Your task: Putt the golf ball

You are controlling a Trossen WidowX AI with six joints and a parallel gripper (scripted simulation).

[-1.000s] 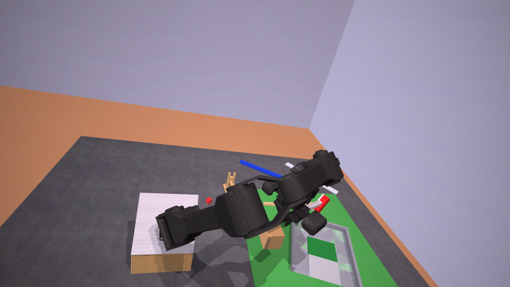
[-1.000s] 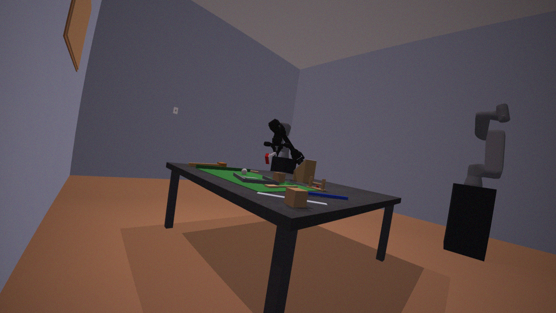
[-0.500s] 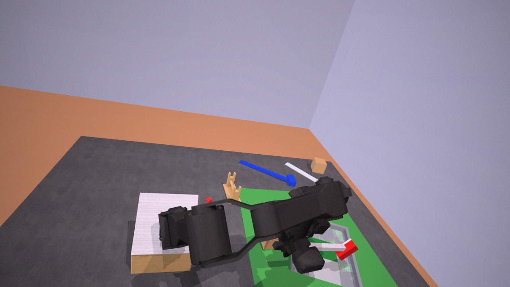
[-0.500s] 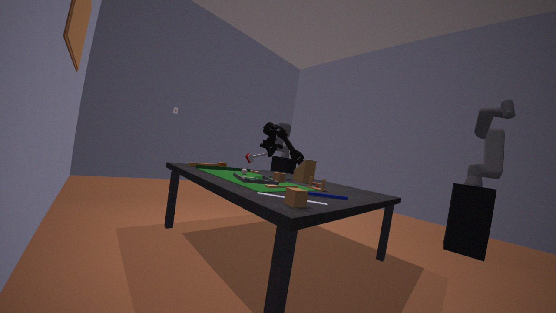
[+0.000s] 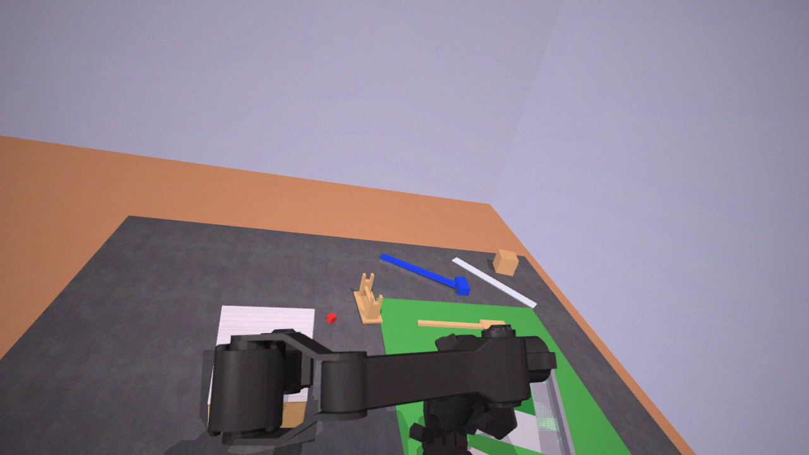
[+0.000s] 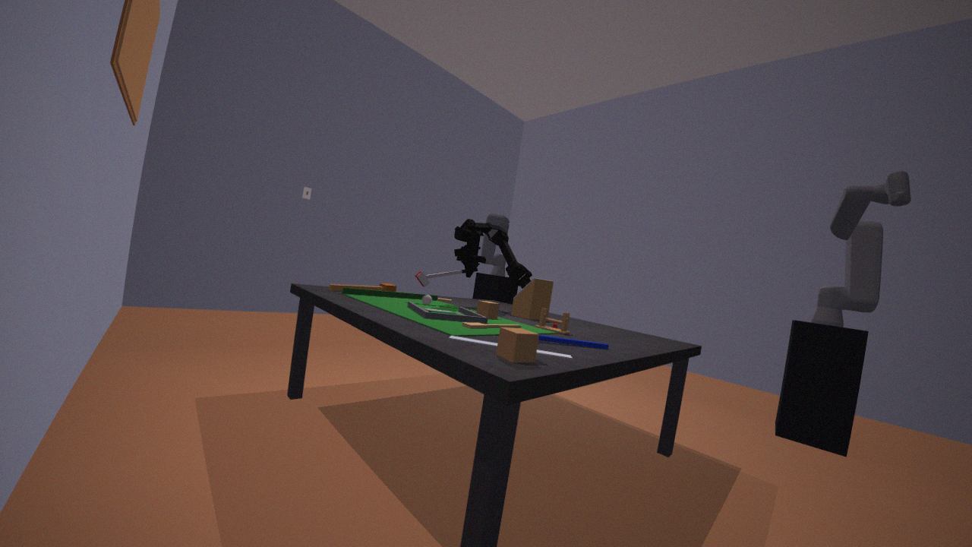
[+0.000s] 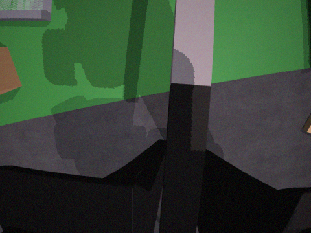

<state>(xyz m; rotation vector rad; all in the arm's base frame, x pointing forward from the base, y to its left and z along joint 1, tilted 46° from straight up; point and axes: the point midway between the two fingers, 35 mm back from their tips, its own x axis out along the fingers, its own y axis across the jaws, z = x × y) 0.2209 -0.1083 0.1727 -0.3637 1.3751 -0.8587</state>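
Now: the red putter 10 cm ahead of my gripper tip and 3 cm to the right of it. Also, from my gripper tip: white golf ball: 19 cm ahead, 3 cm to the right, 12 cm below; green mat: 26 cm ahead, 14 cm to the left, 14 cm below; red cube: 9 cm behind, 44 cm to the left, 14 cm below.
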